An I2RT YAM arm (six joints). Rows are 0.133 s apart.
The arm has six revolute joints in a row. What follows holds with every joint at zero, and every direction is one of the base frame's. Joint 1 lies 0.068 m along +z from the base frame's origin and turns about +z. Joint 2 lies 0.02 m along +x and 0.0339 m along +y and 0.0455 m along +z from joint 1 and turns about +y. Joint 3 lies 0.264 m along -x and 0.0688 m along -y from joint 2 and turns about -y. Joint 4 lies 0.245 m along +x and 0.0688 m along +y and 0.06 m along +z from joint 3 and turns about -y. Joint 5 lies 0.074 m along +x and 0.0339 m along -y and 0.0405 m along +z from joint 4 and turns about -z. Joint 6 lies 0.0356 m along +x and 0.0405 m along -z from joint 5 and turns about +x. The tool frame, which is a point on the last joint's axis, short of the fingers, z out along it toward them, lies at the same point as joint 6; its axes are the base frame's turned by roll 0, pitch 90 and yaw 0 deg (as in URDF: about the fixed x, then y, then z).
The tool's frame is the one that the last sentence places.
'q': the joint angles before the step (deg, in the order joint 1, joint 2, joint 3, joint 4, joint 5, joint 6). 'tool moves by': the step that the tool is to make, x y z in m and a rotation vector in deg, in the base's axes. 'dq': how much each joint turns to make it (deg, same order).
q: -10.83, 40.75, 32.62, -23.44, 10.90, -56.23
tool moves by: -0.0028, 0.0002, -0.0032, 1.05, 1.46, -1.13
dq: 0.00, -0.25, -0.10, -2.03, 0.55, 1.27
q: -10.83, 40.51, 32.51, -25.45, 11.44, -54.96
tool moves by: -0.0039, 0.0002, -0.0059, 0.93, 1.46, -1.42
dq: -0.02, -0.62, -0.81, -1.70, 0.80, 1.35
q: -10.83, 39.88, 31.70, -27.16, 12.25, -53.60
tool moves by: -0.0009, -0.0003, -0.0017, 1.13, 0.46, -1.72
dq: 0.01, 0.14, 0.00, -0.94, 0.80, 1.89
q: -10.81, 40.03, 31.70, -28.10, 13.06, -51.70
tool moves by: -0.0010, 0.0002, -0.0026, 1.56, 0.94, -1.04
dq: 0.01, 0.25, 0.01, -1.38, 0.01, 1.76
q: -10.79, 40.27, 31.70, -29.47, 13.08, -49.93
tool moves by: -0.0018, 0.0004, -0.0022, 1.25, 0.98, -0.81
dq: 0.02, -0.02, 0.00, -1.53, -0.01, 1.37
